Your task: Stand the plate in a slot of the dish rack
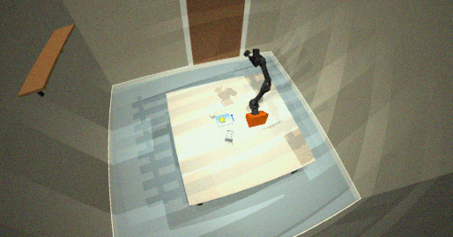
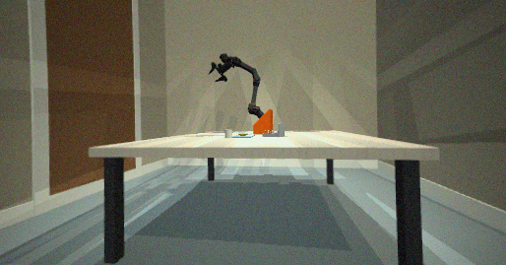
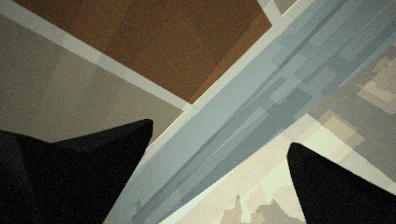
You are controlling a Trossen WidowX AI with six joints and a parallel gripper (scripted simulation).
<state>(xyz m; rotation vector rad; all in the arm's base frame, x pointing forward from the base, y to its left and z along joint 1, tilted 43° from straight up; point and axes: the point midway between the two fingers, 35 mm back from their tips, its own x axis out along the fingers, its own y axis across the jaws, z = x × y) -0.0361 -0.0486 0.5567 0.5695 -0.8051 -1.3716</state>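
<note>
Right now the yellow plate is 470 mm below my gripper tip, 360 mm to the left of it and 360 mm ahead of it. Round my gripper tip: grey dish rack 560 mm to the left, 460 mm below, 340 mm ahead; pale blue mat 480 mm below, 360 mm to the left, 340 mm ahead.
</note>
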